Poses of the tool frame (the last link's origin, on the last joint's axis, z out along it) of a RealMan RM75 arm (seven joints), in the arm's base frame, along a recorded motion.
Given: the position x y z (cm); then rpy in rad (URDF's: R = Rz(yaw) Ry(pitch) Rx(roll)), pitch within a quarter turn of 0, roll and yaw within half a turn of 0.
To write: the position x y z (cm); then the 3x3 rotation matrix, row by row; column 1 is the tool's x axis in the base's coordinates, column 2 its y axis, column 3 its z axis. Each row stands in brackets. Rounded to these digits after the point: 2 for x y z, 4 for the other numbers.
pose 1, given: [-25.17 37.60 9.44 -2.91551 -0.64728 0.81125]
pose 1, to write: [-25.17 37.60 9.44], [[0.5493 0.7998 0.2421], [0.5785 -0.5730 0.5805], [0.6030 -0.1788 -0.7774]]
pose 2, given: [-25.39 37.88 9.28 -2.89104 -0.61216 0.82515]
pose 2, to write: [-25.39 37.88 9.28], [[0.5552 0.8084 0.1955], [0.6012 -0.5526 0.5772], [0.5746 -0.2029 -0.7929]]
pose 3, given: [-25.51 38.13 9.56 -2.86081 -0.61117 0.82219]
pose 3, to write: [-25.51 38.13 9.56], [[0.5574 0.8122 0.1722], [0.6000 -0.5375 0.5925], [0.5738 -0.2269 -0.7869]]
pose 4, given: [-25.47 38.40 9.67 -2.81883 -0.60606 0.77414]
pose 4, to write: [-25.47 38.40 9.67], [[0.5877 0.7922 0.1645], [0.5746 -0.5518 0.6045], [0.5696 -0.2607 -0.7795]]
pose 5, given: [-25.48 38.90 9.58 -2.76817 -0.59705 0.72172]
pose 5, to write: [-25.48 38.90 9.58], [[0.6208 0.7691 0.1519], [0.5464 -0.5634 0.6197], [0.5622 -0.3017 -0.7700]]
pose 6, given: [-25.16 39.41 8.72 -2.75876 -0.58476 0.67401]
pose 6, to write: [-25.16 39.41 8.72], [[0.6515 0.7401 0.1669], [0.5204 -0.5961 0.6114], [0.5520 -0.3115 -0.7735]]
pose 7, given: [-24.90 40.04 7.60 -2.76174 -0.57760 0.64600]
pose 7, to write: [-24.90 40.04 7.60], [[0.6690 0.7207 0.1817], [0.5043 -0.6197 0.6013], [0.5460 -0.3106 -0.7781]]
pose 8, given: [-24.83 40.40 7.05 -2.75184 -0.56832 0.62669]
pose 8, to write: [-24.83 40.40 7.05], [[0.6827 0.7081 0.1804], [0.4943 -0.6293 0.5997], [0.5382 -0.3202 -0.7796]]
